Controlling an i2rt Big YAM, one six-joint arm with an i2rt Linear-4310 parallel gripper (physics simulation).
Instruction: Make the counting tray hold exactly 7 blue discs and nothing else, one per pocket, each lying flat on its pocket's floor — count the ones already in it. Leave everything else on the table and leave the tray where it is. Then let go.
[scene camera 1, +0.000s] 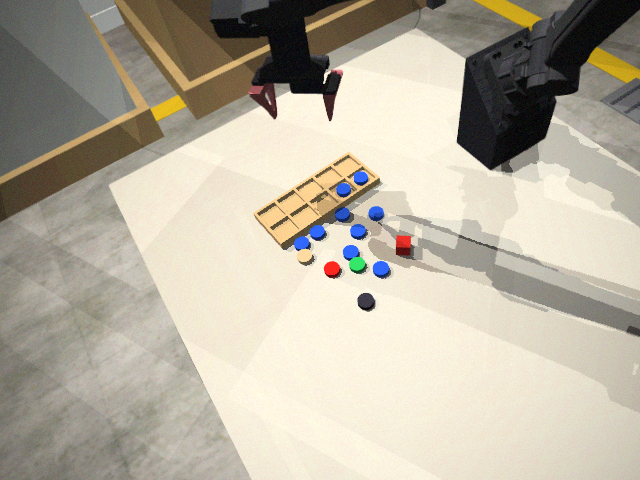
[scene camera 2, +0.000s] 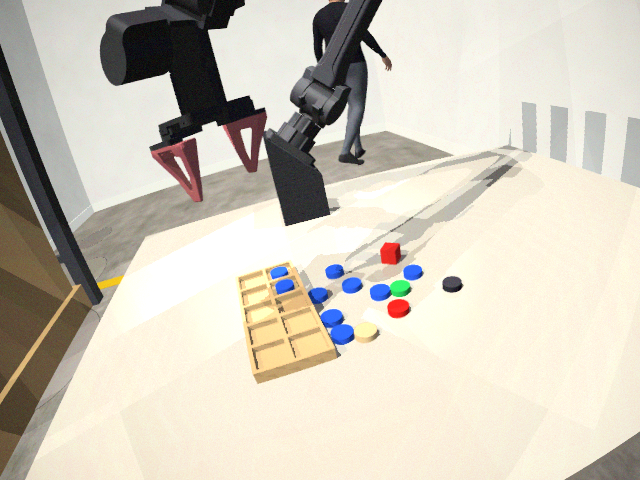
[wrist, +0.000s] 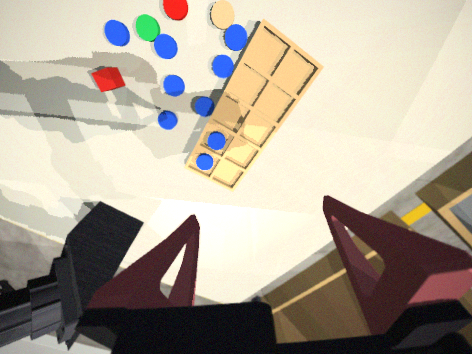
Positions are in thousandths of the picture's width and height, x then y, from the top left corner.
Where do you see my gripper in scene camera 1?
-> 474, 247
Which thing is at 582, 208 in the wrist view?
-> A wooden counting tray.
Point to my gripper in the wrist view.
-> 548, 597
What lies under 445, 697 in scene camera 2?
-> A wooden counting tray.
